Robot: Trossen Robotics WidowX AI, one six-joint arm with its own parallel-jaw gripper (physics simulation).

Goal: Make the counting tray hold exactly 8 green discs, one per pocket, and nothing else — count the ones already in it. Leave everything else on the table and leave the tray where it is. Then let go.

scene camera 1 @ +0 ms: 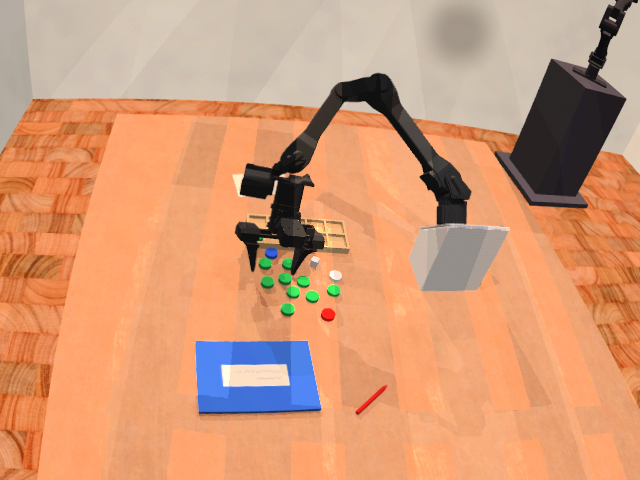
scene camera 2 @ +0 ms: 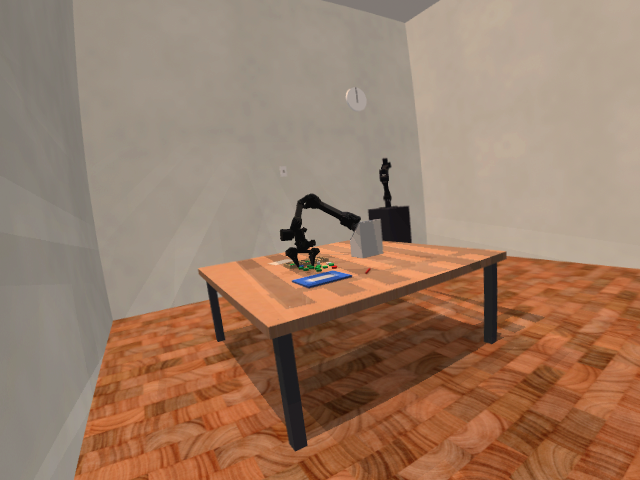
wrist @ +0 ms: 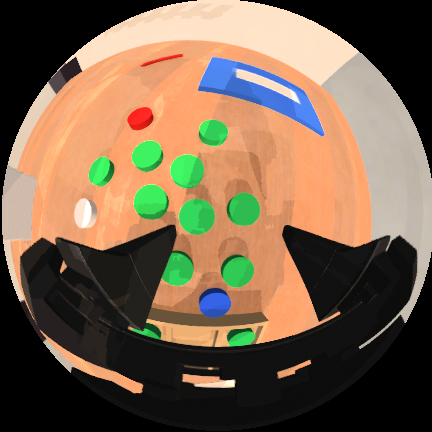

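The wooden counting tray (scene camera 1: 338,250) (wrist: 200,318) lies behind the loose discs, partly hidden by the arm. In the wrist view, one green disc (wrist: 241,337) and another green disc (wrist: 148,331) sit in separate pockets; other pockets are hidden. Several loose green discs lie in front of it, including one at the left (scene camera 1: 265,263) (wrist: 237,271), one beside it (scene camera 1: 287,263) (wrist: 178,269) and one farther forward (scene camera 1: 267,282) (wrist: 243,209). A blue disc (scene camera 1: 271,253) (wrist: 215,303) lies by the tray's front wall. My gripper (scene camera 1: 273,271) (scene camera 2: 305,266) (wrist: 230,230) is open and empty, low over the loose discs.
A white disc (scene camera 1: 335,275) (wrist: 85,213), a red disc (scene camera 1: 328,314) (wrist: 140,118) and a small white cube (scene camera 1: 314,261) lie nearby. A blue folder (scene camera 1: 206,379) (wrist: 212,77) and a red pencil (scene camera 1: 371,398) (wrist: 162,60) lie farther forward. A grey block (scene camera 1: 460,263) stands right.
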